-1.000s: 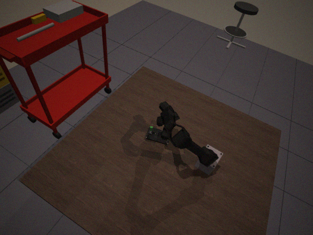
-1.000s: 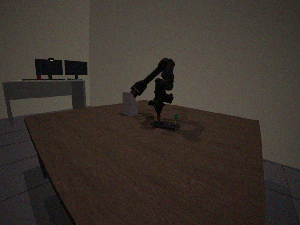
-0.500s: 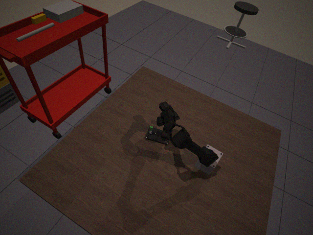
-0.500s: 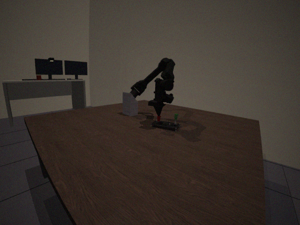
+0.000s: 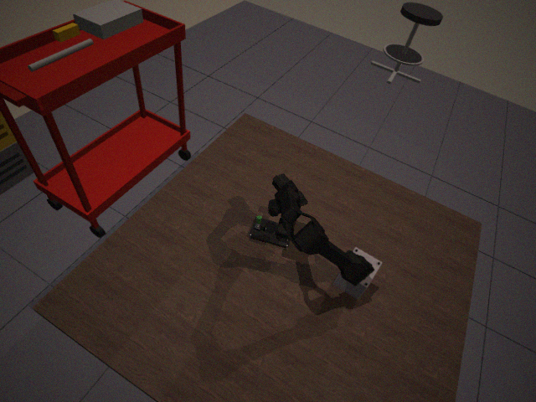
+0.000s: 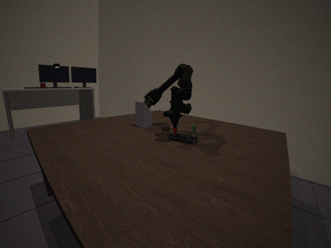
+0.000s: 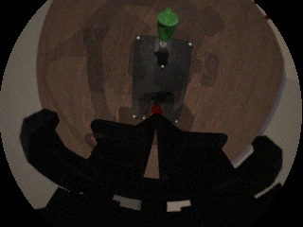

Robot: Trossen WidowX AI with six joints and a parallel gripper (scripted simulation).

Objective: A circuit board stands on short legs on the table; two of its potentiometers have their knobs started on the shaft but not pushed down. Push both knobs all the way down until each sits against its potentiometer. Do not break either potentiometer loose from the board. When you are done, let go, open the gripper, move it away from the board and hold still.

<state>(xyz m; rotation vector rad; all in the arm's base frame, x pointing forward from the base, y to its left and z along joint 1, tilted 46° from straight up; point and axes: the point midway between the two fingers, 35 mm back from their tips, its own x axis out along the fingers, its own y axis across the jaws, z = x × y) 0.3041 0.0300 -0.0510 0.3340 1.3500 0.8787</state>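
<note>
Right now my gripper tip is 1 cm above the red knob. Also, from my gripper tip: green knob 10 cm ahead, 4 cm to the left, 1 cm above.
</note>
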